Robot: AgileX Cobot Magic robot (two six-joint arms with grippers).
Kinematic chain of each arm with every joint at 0, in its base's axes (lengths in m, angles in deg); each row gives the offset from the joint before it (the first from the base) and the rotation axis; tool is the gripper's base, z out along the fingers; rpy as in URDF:
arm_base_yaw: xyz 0 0 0.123 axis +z
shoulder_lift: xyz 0 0 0 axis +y
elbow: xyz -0.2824 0 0.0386 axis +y
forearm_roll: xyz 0.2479 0 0.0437 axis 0.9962 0 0.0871
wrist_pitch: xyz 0 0 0 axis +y
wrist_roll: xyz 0.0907 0 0.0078 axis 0.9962 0 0.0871
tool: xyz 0 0 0 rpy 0 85 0
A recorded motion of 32 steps. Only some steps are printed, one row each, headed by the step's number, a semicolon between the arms.
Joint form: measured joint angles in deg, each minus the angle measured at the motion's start. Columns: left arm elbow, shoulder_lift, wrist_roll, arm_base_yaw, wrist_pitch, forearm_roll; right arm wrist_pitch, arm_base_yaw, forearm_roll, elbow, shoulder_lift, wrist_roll.
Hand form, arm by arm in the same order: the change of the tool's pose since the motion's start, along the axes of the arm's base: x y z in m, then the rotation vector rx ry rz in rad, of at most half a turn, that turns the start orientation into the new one. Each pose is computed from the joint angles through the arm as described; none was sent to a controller.
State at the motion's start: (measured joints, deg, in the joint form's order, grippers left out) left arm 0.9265 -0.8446 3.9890 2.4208 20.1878 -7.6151; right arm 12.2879 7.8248 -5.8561 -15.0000 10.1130 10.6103
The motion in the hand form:
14: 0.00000 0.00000 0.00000 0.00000 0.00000 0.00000; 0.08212 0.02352 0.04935 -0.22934 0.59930 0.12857
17: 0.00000 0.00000 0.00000 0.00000 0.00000 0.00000; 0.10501 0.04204 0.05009 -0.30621 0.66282 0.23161
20: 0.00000 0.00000 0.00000 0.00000 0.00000 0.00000; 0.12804 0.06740 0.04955 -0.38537 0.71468 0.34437
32: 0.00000 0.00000 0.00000 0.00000 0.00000 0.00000; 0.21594 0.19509 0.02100 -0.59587 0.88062 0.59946
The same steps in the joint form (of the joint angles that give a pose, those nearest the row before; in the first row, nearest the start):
14: 0.00 0.00 0.00 0.00 0.00 0.00; 27.50 4.38 4.72 -26.15 34.59 -12.34
17: 0.00 0.00 0.00 0.00 0.00 0.00; 29.02 8.32 5.96 -30.32 41.95 -16.18
20: 0.00 0.00 0.00 0.00 0.00 0.00; 30.49 13.07 6.90 -35.16 49.69 -19.40
32: 0.00 0.00 0.00 0.00 0.00 0.00; 36.63 28.19 5.30 -60.21 82.27 -20.08

